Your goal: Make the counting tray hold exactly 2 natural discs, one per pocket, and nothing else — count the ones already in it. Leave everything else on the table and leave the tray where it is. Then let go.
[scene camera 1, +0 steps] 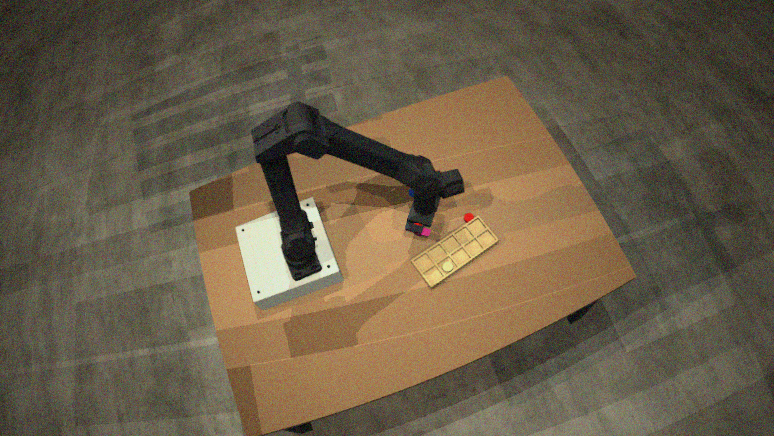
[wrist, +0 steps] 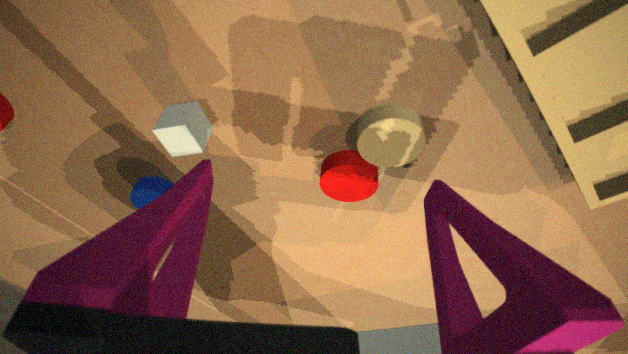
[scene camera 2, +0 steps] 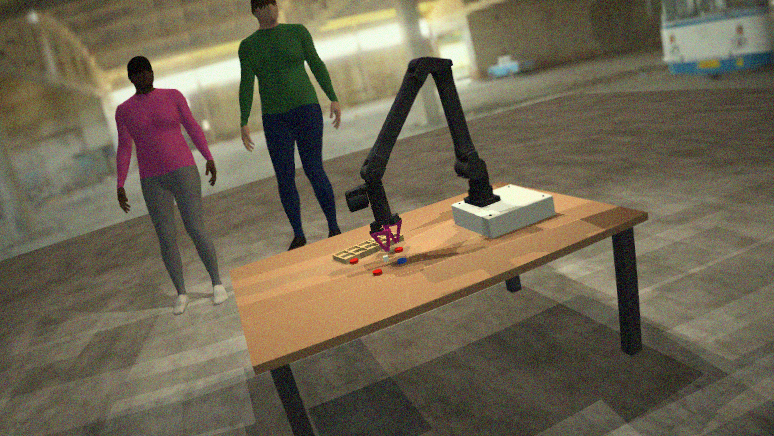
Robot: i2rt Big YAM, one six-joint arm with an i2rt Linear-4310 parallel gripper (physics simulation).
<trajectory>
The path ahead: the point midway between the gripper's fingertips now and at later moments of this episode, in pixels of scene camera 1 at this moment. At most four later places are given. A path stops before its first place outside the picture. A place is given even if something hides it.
The gripper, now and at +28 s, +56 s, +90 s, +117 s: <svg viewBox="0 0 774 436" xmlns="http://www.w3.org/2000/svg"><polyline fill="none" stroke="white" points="423,219 424,232 442,259 462,283 449,273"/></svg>
</trajectory>
